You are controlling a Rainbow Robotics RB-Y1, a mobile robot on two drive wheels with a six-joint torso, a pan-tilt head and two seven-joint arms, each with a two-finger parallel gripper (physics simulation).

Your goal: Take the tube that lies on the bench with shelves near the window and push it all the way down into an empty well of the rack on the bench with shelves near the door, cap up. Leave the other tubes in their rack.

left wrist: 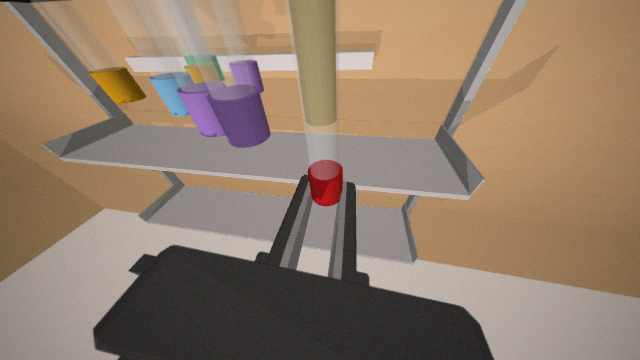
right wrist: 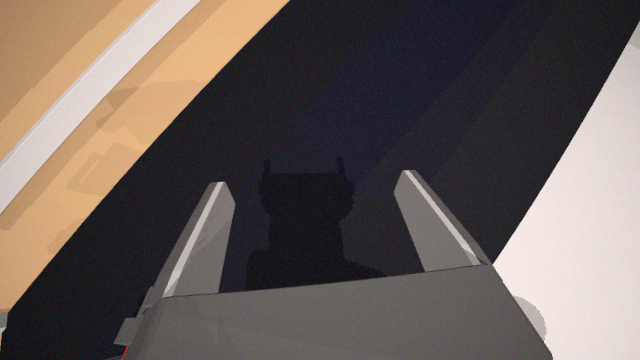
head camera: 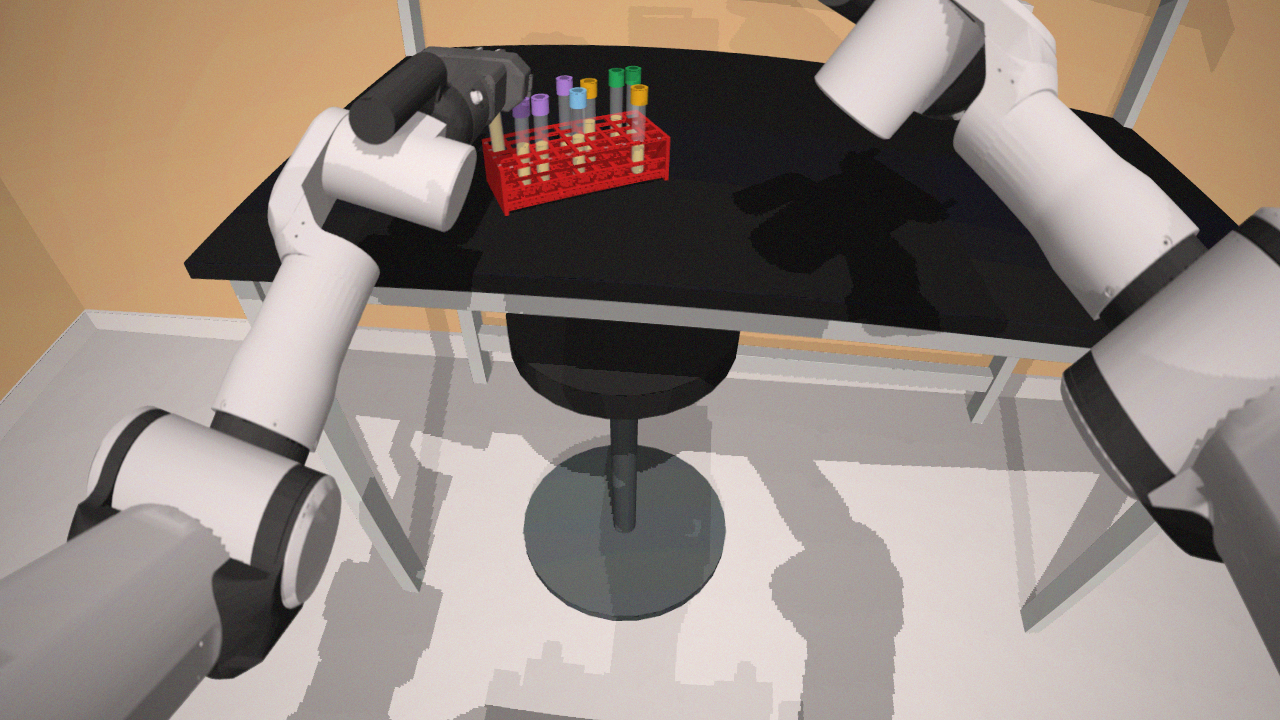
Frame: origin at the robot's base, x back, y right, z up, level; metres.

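Seen in the pictures: left gripper, fingertip midpoint: (left wrist: 327, 188) (head camera: 490, 56); right gripper, fingertip midpoint: (right wrist: 316, 187).
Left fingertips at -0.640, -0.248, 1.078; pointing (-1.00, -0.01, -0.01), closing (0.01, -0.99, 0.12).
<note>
Pixels of each thing's top centre, then the offset from my left fingertips to it, as dx, dy, dz. "spot": a spot on its surface instead. Level surfaces: height alone.
- tube, middle of its top: (left wrist: 323, 194) (head camera: 488, 63) +0.010, +0.001, -0.004
- red rack, middle of its top: (head camera: 574, 136) -0.025, +0.083, -0.106
- dark purple cap, surface spot: (left wrist: 242, 117) (head camera: 514, 112) spot: +0.022, +0.029, -0.057
- black bench, its level: dz -0.164
- black stool, middle of its top: (head camera: 623, 306) -0.097, +0.130, -0.418
The tube (head camera: 496, 134) (left wrist: 317, 75) is upright with its red cap up; the gripper hides the cap in the head view. My left gripper (left wrist: 327, 188) is shut on it at the cap. The tube's lower end is at the top of the red rack (head camera: 581, 193), at its left end; I cannot tell whether it is inside a well. Several other tubes stand in the rack, with a dark purple cap (head camera: 521, 108) (left wrist: 242, 117) nearest, then lighter purple, blue, orange and green caps. My right gripper (right wrist: 316, 187) is open and empty above the black bench top, away from the rack.
The black bench (head camera: 680, 241) has grey shelf posts (head camera: 1150, 67) at its back corners. Grey shelves (left wrist: 390, 160) show in the left wrist view. A black stool (head camera: 623, 380) stands at the bench's front edge. The orange wall is behind the bench.
</note>
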